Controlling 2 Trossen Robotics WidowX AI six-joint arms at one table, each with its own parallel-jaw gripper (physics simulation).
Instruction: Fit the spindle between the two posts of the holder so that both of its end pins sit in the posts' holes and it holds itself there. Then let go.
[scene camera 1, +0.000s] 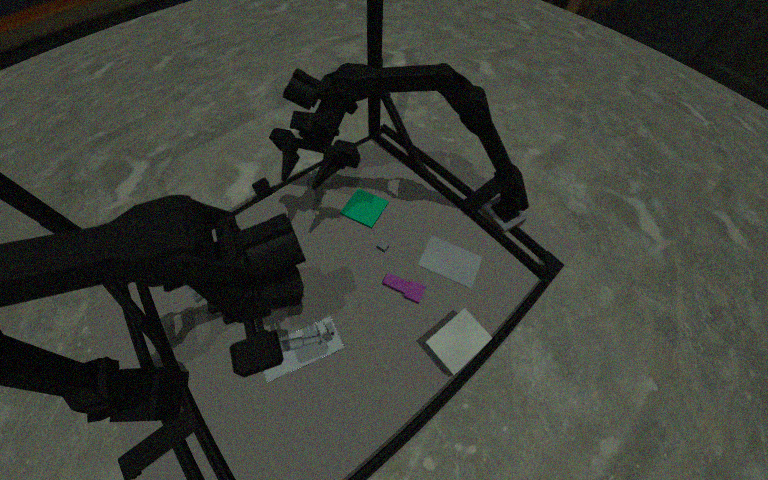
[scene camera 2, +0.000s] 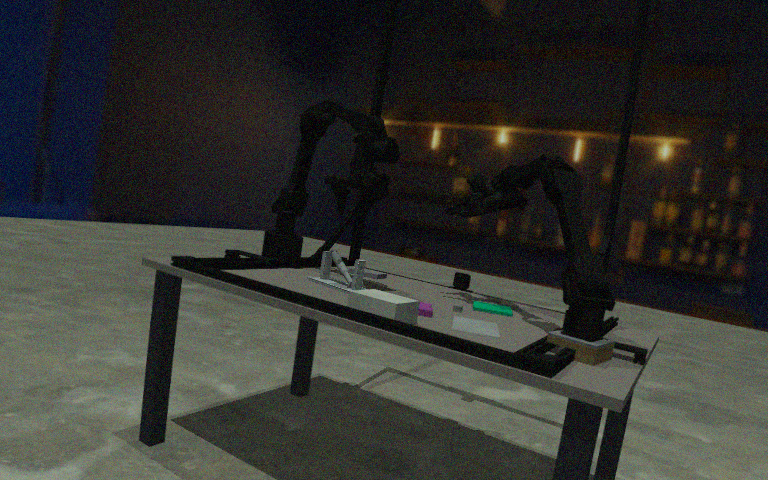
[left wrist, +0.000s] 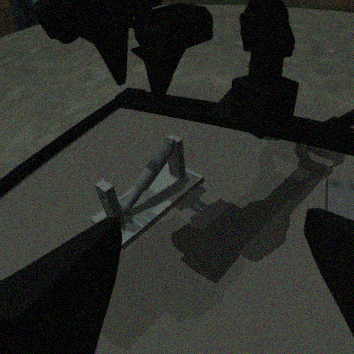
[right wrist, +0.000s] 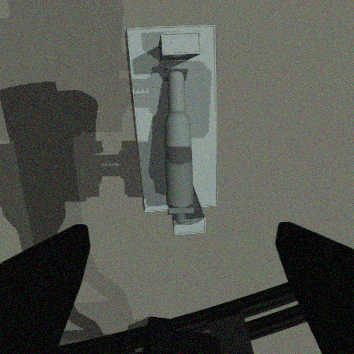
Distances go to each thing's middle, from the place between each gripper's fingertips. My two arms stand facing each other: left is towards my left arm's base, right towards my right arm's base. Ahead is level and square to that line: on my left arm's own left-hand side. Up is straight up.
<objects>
Now: left hand 210 mm short of the pale flat sheet (scene camera 1: 443, 258), 280 mm to the right of it and 240 mm above it.
The pale flat sheet lies 440 mm to the left of my right hand, 190 mm below it and 10 mm ahead of it.
</objects>
